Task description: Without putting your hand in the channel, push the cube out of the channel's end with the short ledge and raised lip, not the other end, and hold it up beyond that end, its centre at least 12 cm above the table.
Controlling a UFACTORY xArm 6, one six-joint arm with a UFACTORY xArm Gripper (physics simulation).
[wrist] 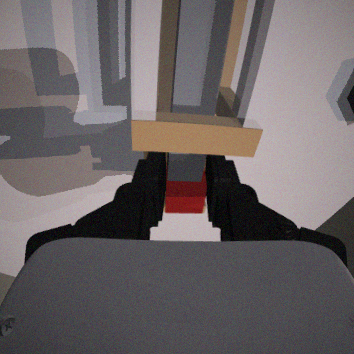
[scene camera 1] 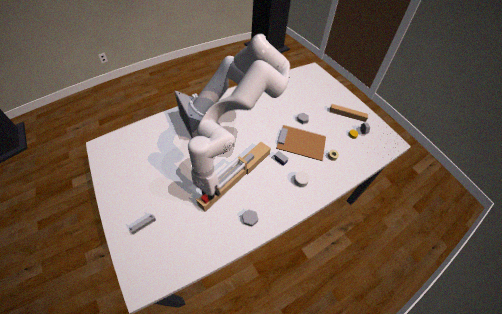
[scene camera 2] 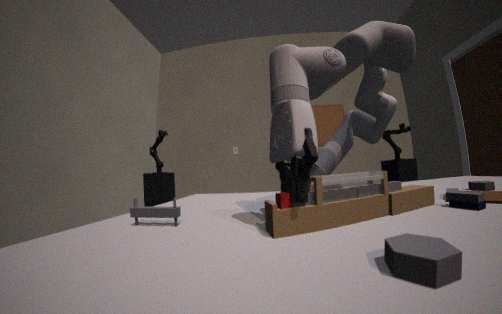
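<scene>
The red cube (scene camera 1: 205, 198) (scene camera 2: 283, 200) (wrist: 185, 204) is on the short ledge, beyond the clear-covered part of the wooden channel (scene camera 2: 350, 207) (wrist: 195, 137). The raised lip (scene camera 2: 270, 219) is at the ledge's end, low beside the cube. My gripper (scene camera 1: 211, 194) (scene camera 2: 294, 197) (wrist: 185, 159) points down over the ledge, outside the covered part. Its black fingers press on the cube's two sides and hide part of it in scene camera 2. Grey blocks (scene camera 2: 340, 194) (wrist: 192, 75) lie in a row inside the channel, reaching up to the cube in the wrist view.
A wooden block (scene camera 1: 260, 152) (scene camera 2: 417, 197) extends from the channel's other end. A grey hexagonal block (scene camera 1: 250, 217) (scene camera 2: 422, 260) lies in front. A grey bar (scene camera 1: 142, 223) (scene camera 2: 155, 212) lies to the left. A brown board (scene camera 1: 302, 142) and several small objects lie to the right.
</scene>
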